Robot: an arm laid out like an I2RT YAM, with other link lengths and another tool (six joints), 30 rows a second.
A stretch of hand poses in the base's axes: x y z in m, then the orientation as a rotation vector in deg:
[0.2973 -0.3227 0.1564 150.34 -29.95 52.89]
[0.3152 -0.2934 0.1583 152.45 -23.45 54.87]
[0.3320 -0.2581 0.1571 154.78 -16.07 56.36]
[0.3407 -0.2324 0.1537 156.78 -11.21 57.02]
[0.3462 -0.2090 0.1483 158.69 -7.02 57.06]
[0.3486 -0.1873 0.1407 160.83 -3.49 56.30]
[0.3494 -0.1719 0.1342 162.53 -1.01 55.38]
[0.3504 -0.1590 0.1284 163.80 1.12 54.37]
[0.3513 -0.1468 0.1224 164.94 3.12 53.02]
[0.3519 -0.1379 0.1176 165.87 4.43 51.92]
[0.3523 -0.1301 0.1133 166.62 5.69 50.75]
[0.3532 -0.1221 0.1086 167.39 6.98 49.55]
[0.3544 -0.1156 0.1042 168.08 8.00 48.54]
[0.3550 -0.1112 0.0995 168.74 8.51 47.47]
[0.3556 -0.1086 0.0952 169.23 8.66 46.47]
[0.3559 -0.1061 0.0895 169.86 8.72 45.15]
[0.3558 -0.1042 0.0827 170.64 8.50 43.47]
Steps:
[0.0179 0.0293 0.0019 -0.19 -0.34 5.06]
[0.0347 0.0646 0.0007 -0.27 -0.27 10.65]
[0.0434 0.0903 -0.0027 0.23 -0.02 14.43]
[0.0489 0.1137 -0.0081 0.86 0.55 17.66]
[0.0513 0.1354 -0.0157 1.84 1.56 20.40]
[0.0521 0.1508 -0.0222 2.69 2.52 22.31]
[0.0531 0.1637 -0.0280 3.26 3.47 23.86]
[0.0540 0.1759 -0.0340 3.71 4.61 25.23]
[0.0546 0.1848 -0.0388 4.17 5.50 26.15]
[0.0550 0.1926 -0.0431 4.48 6.42 26.98]
[0.0559 0.2006 -0.0478 4.81 7.36 27.83]
[0.0571 0.2071 -0.0522 5.16 8.13 28.52]
[0.0577 0.2115 -0.0569 5.57 8.90 28.87]
[0.0583 0.2141 -0.0612 5.90 9.57 28.96]
[0.0586 0.2166 -0.0669 6.34 10.45 28.99]
[0.0585 0.2185 -0.0737 6.95 11.53 28.84]

